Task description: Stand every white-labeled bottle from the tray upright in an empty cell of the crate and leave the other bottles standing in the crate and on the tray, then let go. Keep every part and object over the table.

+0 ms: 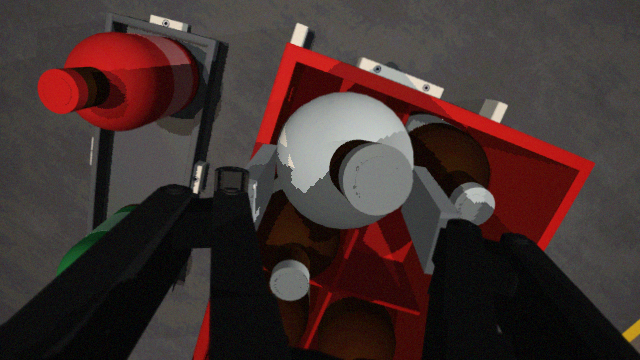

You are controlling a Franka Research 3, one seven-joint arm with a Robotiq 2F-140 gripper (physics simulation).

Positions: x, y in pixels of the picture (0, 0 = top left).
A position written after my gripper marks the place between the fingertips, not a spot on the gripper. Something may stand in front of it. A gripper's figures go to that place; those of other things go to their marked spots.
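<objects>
My gripper (341, 178) is 20 cm from the lens. The marked spots on the red bottle (117, 81) and the pale-capped brown bottle (295, 314) are 22 cm apart. The red bottle itself is 28 cm from the lens, while the pale-capped brown bottle is 33 cm from the lens. A green bottle (77, 250) is 37 cm from the lens.
</objects>
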